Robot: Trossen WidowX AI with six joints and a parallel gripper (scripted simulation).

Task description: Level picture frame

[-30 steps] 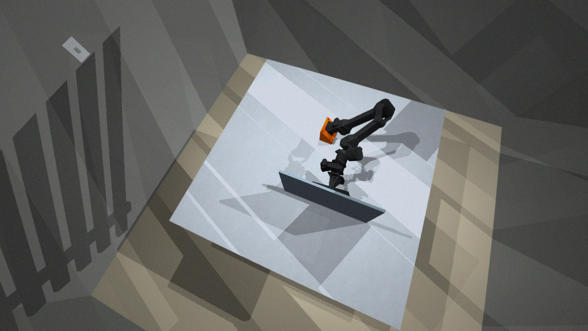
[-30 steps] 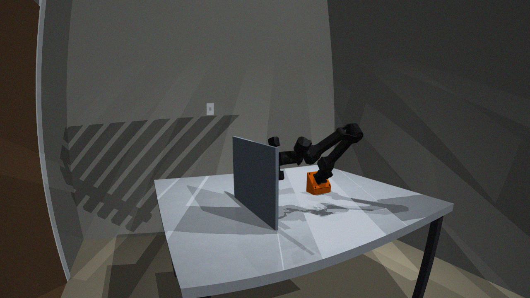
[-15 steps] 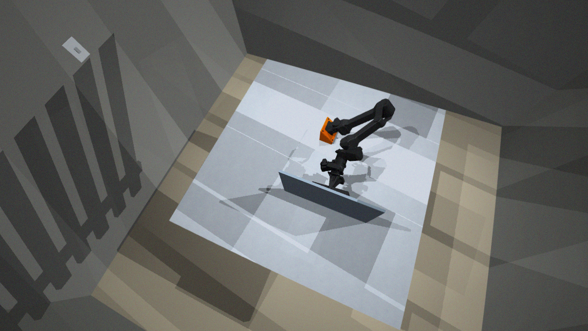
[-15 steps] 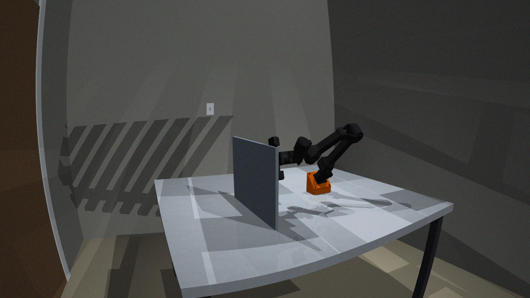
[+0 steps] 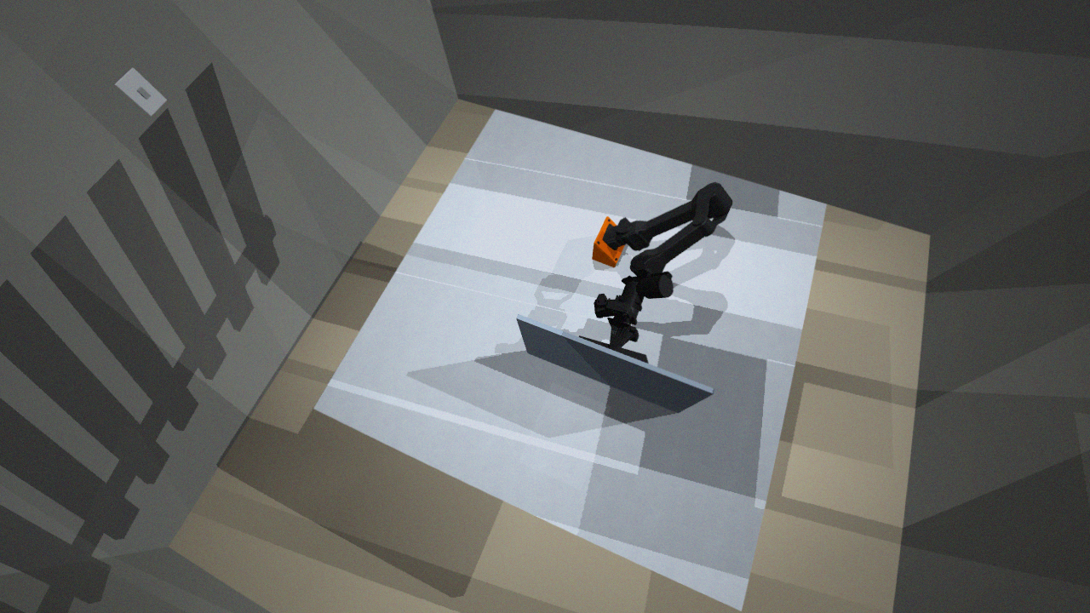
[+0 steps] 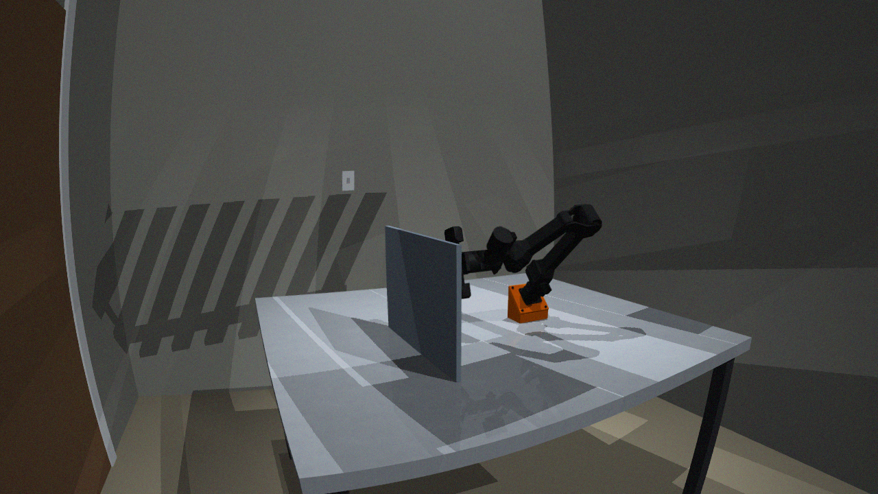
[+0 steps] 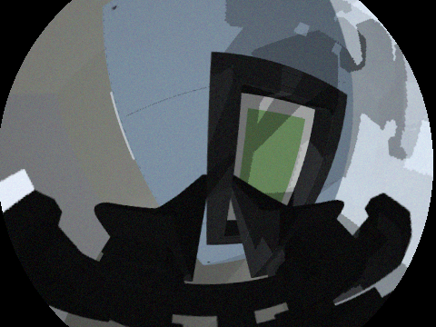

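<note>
The picture frame is 5 cm below my gripper tip, 1 cm to the left of it and 1 cm ahead of it. Round my gripper tip: grey wall panel: 7 cm below, 2 cm ahead.
</note>
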